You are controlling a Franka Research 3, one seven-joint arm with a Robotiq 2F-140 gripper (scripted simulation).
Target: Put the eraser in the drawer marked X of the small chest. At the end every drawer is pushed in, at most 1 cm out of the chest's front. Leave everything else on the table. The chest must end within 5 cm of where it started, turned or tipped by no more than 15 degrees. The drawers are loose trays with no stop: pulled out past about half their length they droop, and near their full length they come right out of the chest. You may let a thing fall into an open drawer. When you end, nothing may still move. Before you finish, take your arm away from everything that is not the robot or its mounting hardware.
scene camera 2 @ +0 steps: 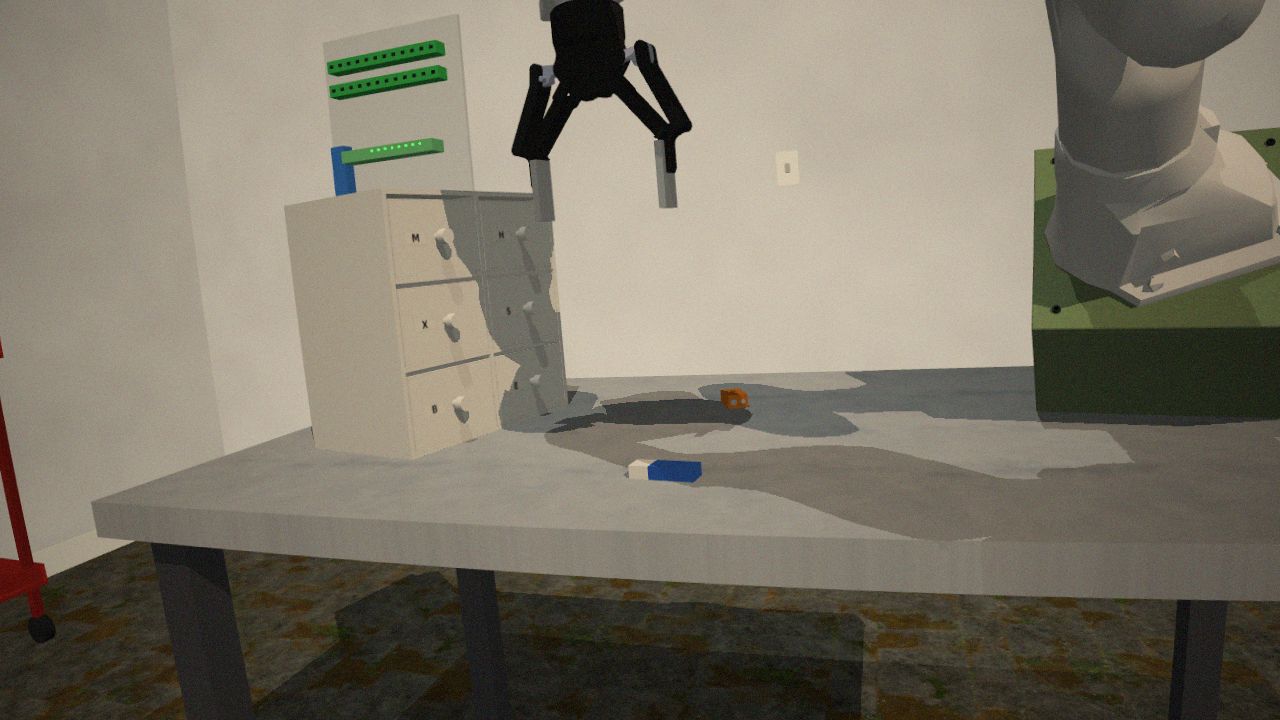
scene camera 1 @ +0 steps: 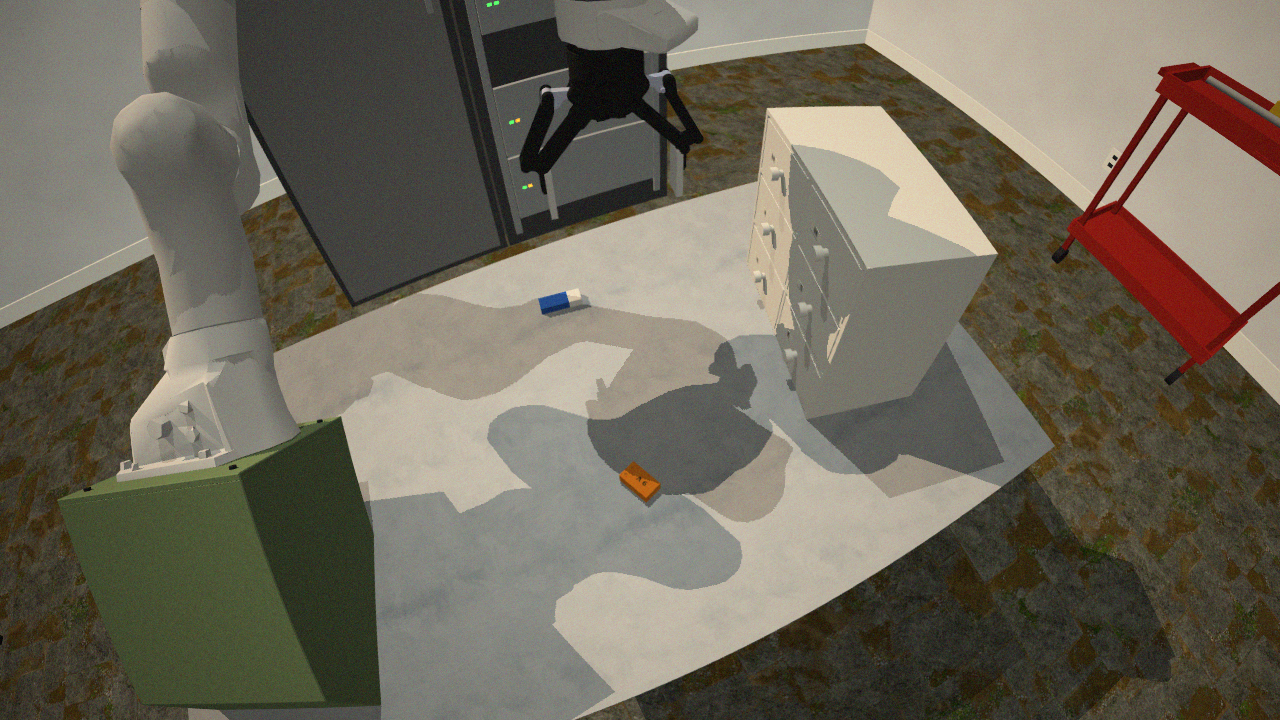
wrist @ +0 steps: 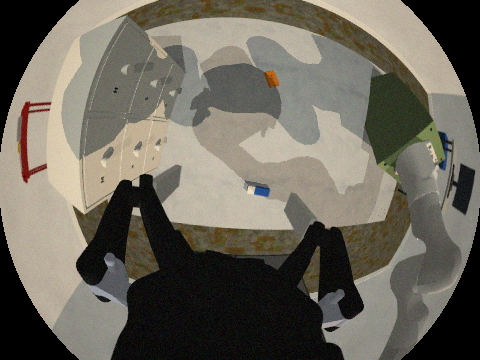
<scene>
my gripper: scene camera 2; scene camera 1; wrist 234, 189
same spot on my gripper: (scene camera 1: 550, 98) = (scene camera 2: 653, 45)
</scene>
